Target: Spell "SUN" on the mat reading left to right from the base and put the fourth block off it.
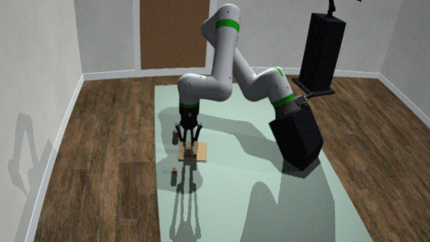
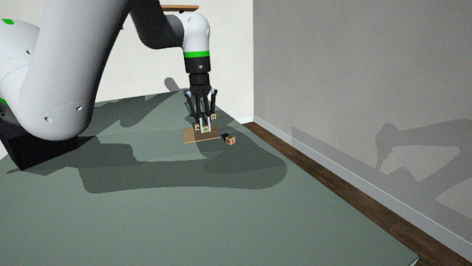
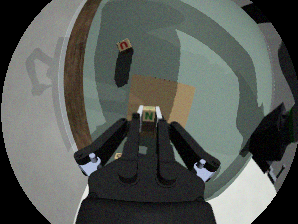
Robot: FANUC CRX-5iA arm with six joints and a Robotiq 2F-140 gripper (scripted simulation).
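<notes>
Right now the tan mat is 40 mm below my hand and 20 mm behind it.
</notes>
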